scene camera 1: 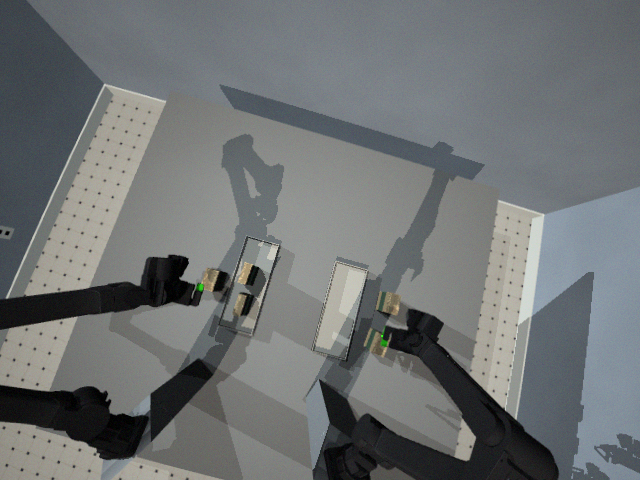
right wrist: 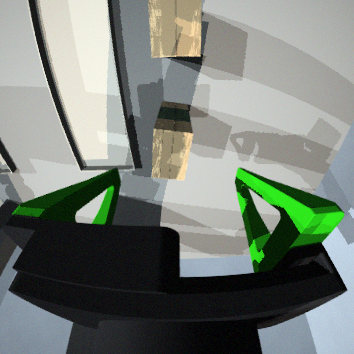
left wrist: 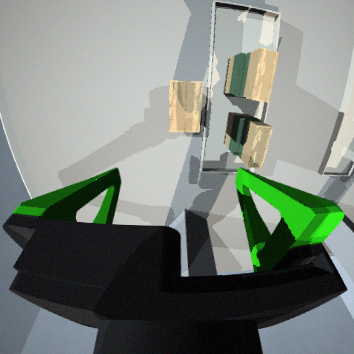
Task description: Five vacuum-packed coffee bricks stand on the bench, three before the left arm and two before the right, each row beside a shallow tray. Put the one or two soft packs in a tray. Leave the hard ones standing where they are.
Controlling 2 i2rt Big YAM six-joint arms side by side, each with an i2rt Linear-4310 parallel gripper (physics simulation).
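Places are measured from the left arm's base along level axes (x right, y back, z down), in centimetres.
Where they show: left gripper, fingertip midpoint: (scene camera 1: pixel 188 287) (left wrist: pixel 177 174); right gripper, fingertip midpoint: (scene camera 1: pixel 395 338) (right wrist: pixel 177 174); left arm's base, origin of the base link: (scene camera 1: pixel 126 437); right arm's base, origin of the base link: (scene camera 1: pixel 345 467).
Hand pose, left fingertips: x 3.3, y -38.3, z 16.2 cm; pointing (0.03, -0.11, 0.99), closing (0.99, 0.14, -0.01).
Observation:
Things, the pixels of their top centre, and the offset from my left fingertips. "pt": a spot on its surface instead.
- left tray, surface spot: (left wrist: pixel 204 150) pt dy +10.5, dx +6.0, dz +29.7 cm
- third brick, middle of its top: (left wrist: pixel 184 106) (scene camera 1: pixel 209 279) dy -3.0, dx +1.7, dz +16.0 cm
- right tray, surface spot: (scene camera 1: pixel 329 355) pt dy +23.7, dx +52.4, dz +27.9 cm
Two tan coffee bricks with green bands, a farther one (scene camera 1: pixel 248 273) (left wrist: pixel 252 75) and a nearer one (scene camera 1: pixel 241 304) (left wrist: pixel 249 140), stand in the left tray (scene camera 1: pixel 236 330) (left wrist: pixel 204 150). A third brick (scene camera 1: pixel 212 279) (left wrist: pixel 185 106) stands on the bench left of that tray. My left gripper (scene camera 1: pixel 200 287) (left wrist: pixel 177 174) is open and empty, above the bench beside the third brick. Two more bricks, a farther one (scene camera 1: pixel 388 302) (right wrist: pixel 176 27) and a nearer one (scene camera 1: pixel 375 342) (right wrist: pixel 171 150), stand right of the right tray (scene camera 1: pixel 329 355) (right wrist: pixel 112 168). My right gripper (scene camera 1: pixel 384 337) (right wrist: pixel 177 174) is open and empty, above the nearer one.
The right tray holds no brick and lies to the right of the left tray, with bench between them. Low dark panels (scene camera 1: pixel 180 390) (scene camera 1: pixel 336 405) stand near the bench's front edge. White perforated strips (scene camera 1: pixel 98 155) (scene camera 1: pixel 493 310) run along both sides, and arm shadows cross the bench.

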